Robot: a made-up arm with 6 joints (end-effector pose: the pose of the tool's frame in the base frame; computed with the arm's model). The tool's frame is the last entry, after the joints.
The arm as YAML. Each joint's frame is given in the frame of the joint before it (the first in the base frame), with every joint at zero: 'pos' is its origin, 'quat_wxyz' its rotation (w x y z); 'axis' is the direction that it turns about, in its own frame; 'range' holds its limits. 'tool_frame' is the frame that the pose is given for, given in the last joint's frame.
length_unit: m
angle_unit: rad
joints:
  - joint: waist
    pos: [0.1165, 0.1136, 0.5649]
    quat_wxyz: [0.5, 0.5, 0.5, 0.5]
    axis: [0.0, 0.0, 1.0]
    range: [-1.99, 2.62]
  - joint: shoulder
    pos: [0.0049, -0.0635, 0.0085]
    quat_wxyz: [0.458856, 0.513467, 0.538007, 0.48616]
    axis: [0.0, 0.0, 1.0]
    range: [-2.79, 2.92]
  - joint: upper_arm
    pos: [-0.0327, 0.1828, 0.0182]
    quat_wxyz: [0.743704, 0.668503, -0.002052, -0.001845]
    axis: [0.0, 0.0, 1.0]
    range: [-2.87, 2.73]
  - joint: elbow
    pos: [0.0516, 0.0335, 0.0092]
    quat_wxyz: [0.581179, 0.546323, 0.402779, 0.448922]
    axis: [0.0, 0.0, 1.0]
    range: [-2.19, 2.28]
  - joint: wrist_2
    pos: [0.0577, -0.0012, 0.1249]
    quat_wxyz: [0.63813, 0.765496, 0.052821, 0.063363]
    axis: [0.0, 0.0, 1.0]
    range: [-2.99, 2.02]
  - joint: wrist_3
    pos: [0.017, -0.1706, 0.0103]
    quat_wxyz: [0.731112, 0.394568, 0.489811, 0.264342]
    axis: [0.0, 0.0, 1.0]
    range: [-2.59, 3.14]
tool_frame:
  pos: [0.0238, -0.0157, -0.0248]
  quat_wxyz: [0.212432, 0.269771, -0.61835, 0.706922]
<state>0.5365 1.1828 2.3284 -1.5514 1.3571 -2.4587</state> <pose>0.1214 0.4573 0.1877 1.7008 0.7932 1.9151</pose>
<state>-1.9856 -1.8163 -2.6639 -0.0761 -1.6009 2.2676</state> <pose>0.2723 0.2840 0.4591 0.3732 -0.5418 -2.0995</pose>
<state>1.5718 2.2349 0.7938 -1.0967 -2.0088 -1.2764</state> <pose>0.2064 0.3579 0.7107 0.0815 1.7284 0.2101</pose>
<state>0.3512 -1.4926 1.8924 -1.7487 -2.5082 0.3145</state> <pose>0.1803 0.3642 0.7564 0.5703 1.8753 0.9540</pose>
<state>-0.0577 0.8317 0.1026 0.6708 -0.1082 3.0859</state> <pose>0.2083 0.2172 0.3552 -1.7173 -1.4397 -1.9590</pose>
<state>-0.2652 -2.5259 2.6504 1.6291 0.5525 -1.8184</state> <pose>0.1031 0.1409 0.5339 1.8266 -0.1483 0.3205</pose>
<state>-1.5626 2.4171 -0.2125 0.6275 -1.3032 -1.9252</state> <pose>-0.0128 -0.1724 0.6462 1.5915 1.0052 -2.0820</pose>
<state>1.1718 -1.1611 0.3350 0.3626 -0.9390 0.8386</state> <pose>0.1553 0.0015 0.6349 -1.9389 0.2657 0.6963</pose>
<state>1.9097 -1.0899 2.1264 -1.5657 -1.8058 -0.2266</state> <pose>0.2446 0.0713 0.7860 0.0870 1.5179 2.4914</pose>
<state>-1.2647 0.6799 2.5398 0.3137 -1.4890 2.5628</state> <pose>0.2393 -0.1309 0.3016 0.3867 -0.8819 1.4119</pose>
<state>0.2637 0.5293 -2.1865 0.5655 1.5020 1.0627</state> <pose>0.1467 -0.0571 0.4061 0.8964 -2.2653 -0.9728</pose>
